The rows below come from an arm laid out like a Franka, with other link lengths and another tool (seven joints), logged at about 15 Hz.
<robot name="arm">
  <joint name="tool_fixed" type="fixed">
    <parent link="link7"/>
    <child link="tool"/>
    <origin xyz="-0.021 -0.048 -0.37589" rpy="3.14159 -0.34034 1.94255"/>
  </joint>
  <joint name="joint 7" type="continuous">
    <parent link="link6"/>
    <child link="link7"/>
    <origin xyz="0.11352 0 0" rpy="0 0 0"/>
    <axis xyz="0 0 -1"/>
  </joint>
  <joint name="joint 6" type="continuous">
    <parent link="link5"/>
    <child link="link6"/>
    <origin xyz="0 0 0" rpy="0 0 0"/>
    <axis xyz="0 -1 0"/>
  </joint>
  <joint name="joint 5" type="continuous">
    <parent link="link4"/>
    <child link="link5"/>
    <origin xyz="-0.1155 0 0.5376" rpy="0 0 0"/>
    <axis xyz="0 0 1"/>
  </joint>
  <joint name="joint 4" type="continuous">
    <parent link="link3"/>
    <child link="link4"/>
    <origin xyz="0.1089 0 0" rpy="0 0 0"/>
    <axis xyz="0 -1 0"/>
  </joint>
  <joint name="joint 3" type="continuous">
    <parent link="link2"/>
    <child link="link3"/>
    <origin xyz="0 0 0.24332" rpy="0 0 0"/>
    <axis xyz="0 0 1"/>
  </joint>
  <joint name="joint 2" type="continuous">
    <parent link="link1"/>
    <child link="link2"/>
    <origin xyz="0 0 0" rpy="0 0 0"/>
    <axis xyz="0 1 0"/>
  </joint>
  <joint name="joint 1" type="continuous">
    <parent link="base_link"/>
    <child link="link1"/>
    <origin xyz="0 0 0.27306" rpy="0 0 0"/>
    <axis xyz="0 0 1"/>
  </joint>
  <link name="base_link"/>
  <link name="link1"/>
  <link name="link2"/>
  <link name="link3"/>
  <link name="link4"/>
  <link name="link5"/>
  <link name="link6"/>
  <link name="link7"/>
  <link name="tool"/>
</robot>
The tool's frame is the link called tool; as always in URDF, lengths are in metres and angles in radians. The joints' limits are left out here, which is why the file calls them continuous.
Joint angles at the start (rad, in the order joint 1, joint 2, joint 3, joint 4, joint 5, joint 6, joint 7):
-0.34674 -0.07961 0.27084 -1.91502 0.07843 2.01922 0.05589
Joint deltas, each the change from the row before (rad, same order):
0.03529 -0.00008 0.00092 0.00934 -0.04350 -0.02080 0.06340
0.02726 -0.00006 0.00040 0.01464 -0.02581 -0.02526 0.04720
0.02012 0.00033 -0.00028 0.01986 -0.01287 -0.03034 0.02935
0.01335 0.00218 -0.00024 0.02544 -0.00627 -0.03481 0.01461
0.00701 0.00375 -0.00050 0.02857 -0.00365 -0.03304 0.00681
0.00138 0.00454 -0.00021 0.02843 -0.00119 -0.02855 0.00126
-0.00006 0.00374 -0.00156 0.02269 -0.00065 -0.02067 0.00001
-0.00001 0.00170 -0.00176 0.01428 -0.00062 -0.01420 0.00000
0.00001 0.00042 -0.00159 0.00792 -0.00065 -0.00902 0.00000
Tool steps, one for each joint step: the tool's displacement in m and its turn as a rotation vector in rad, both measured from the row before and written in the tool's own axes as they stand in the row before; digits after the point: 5 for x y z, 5 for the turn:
0.01859 0.00056 0.00180 0.01718 -0.02808 0.01543
0.01732 0.00068 -0.00210 0.01070 -0.01611 0.01355
0.01527 0.00022 -0.00547 0.00959 -0.00662 0.00854
0.01223 -0.00033 -0.00829 0.01098 -0.00156 0.00352
0.00805 0.00008 -0.01068 0.00772 -0.00040 0.00226
0.00448 0.00048 -0.01146 0.00407 0.00082 0.00161
0.00176 0.00049 -0.00985 0.00087 0.00044 0.00221
0.00067 -0.00029 -0.00677 0.00091 -0.00006 0.00227
-0.00001 -0.00067 -0.00421 0.00100 -0.00040 0.00200

